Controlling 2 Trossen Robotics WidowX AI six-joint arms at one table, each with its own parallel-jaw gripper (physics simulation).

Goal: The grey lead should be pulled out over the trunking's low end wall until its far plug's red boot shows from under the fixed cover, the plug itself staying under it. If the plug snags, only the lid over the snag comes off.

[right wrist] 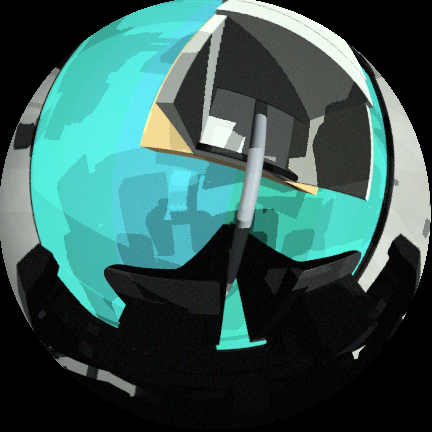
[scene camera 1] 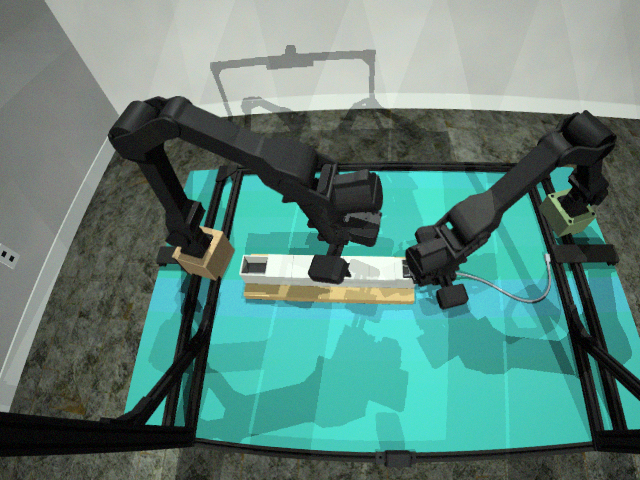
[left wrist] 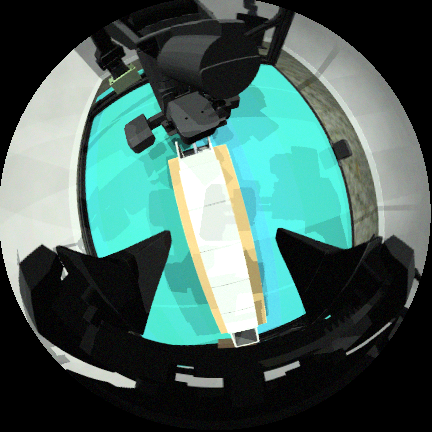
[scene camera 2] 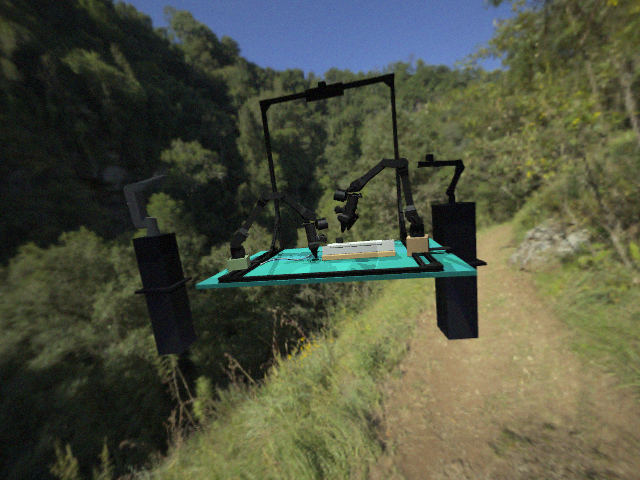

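Pixels of known places: left gripper, fingertip midpoint: (scene camera 1: pixel 355 256) (left wrist: pixel 224 235) (scene camera 2: pixel 345 231); right gripper, fingertip midpoint: (right wrist: pixel 228 229) (scene camera 2: pixel 316 258); left arm's base, origin of the base link: (scene camera 1: pixel 196 244) (scene camera 2: pixel 417 236); right arm's base, origin of the base link: (scene camera 1: pixel 572 205) (left wrist: pixel 120 72) (scene camera 2: pixel 238 257).
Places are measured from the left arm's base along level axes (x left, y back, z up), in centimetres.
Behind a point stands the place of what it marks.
The white trunking (scene camera 1: pixel 289 268) (left wrist: pixel 220 240) lies on a wooden base (scene camera 1: pixel 330 294) @[y -33.0, x -0.7, z -7.0 cm], its lids in a row with thin seams. The grey lead (scene camera 1: pixel 516 298) @[y -75.9, x 9.9, z -8.9 cm] (right wrist: pixel 254 175) @[y -50.8, x 8.1, z -4.8 cm] runs from inside the trunking over the low end wall (right wrist: pixel 225 153) @[y -50.6, x 7.0, z -5.4 cm], down to my right gripper (right wrist: pixel 228 229) @[y -54.4, x 9.9, z -9.1 cm] (scene camera 2: pixel 315 255) @[y -54.4, x 9.9, z -9.1 cm]. This gripper is shut, and the lead enters between its fingers just outside that end. Beyond it the lead curves across the table to a pale end piece. My left gripper (scene camera 2: pixel 345 228) @[y -37.5, x 4.0, z 4.9 cm] (left wrist: pixel 224 235) @[y -37.5, x 4.0, z 4.9 cm] is open and empty, above the trunking's lids. The far plug and its red boot do not show.
An open section (scene camera 1: pixel 254 265) @[y -13.1, x 1.3, z -6.7 cm] shows at the trunking's left end in scene camera 1. A tan block (scene camera 1: pixel 206 258) @[y -4.2, x -2.8, z 0.0 cm] and a green block (scene camera 1: pixel 567 219) @[y -86.1, x 30.9, z -1.7 cm] surround the arm bases. Black frame rails border the turquoise table (scene camera 1: pixel 320 413) @[y -38.5, x -25.9, z -9.4 cm].
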